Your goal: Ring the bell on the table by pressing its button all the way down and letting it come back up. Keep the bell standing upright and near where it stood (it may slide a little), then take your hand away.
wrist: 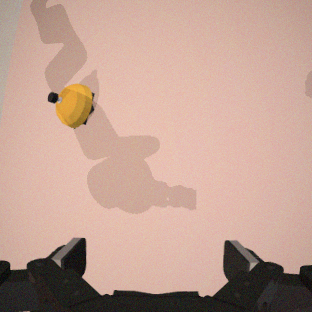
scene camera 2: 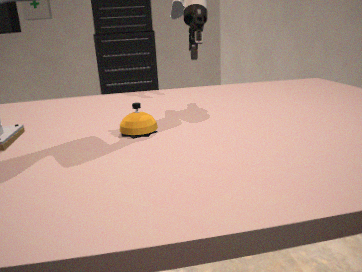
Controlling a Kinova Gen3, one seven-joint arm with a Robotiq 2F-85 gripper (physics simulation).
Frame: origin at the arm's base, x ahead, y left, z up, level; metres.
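Where they show: gripper, fingertip midpoint: (wrist: 154,254) (scene camera 2: 196,51).
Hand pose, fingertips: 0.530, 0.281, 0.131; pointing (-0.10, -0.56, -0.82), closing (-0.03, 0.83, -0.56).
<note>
After its pixels a point has its place, as x, y, z.
A yellow dome bell (scene camera 2: 138,124) {0.349, -0.041, 0.009} (wrist: 75,105) {0.358, 0.025, 0.013} stands upright on the pink table (scene camera 2: 225,175) {0.480, -0.250, -0.020} (wrist: 225,100) {0.379, 0.275, -0.020}. Its black button (scene camera 2: 136,105) {0.347, -0.014, 0.044} (wrist: 53,97) {0.350, 0.003, 0.044} sits raised on a short stem at the top. My gripper (scene camera 2: 194,52) {0.530, 0.282, 0.131} (wrist: 154,254) {0.530, 0.282, 0.131} hangs high above the table, well apart from the bell; in the scene view it is to the right of the bell. In the wrist view the fingers stand wide apart with nothing between them, and the bell is at the upper left, ahead of the left finger.
Part of a white and brown base (scene camera 2: 12,135) {0.069, 0.001, -0.004} shows at the table's left side. A dark drawer cabinet (scene camera 2: 127,60) stands behind the table. The arm's shadow falls across the table around the bell. The table's front edge runs along the bottom of the scene view.
</note>
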